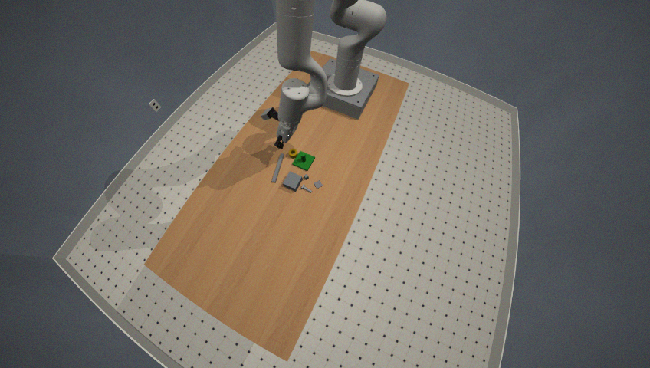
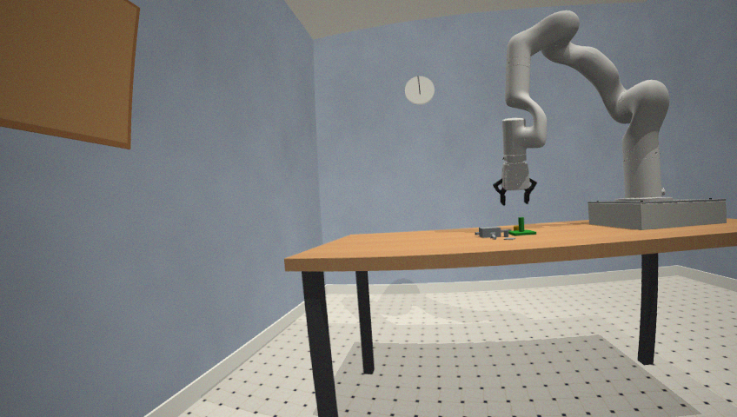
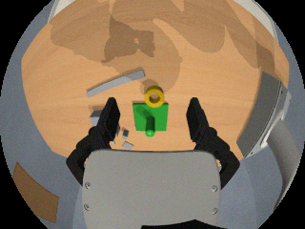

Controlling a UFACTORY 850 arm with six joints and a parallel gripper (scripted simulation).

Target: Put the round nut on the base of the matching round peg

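My gripper is now 110 mm above the long grey bar, 90 mm short of it and 10 mm to the right of it. From my hand the other things lie so: grey block 120 mm to the left, 110 mm ahead, 100 mm below; small grey bolt 180 mm to the left, 110 mm below, 100 mm ahead; small grey plate 210 mm to the left, 120 mm below, 50 mm ahead.
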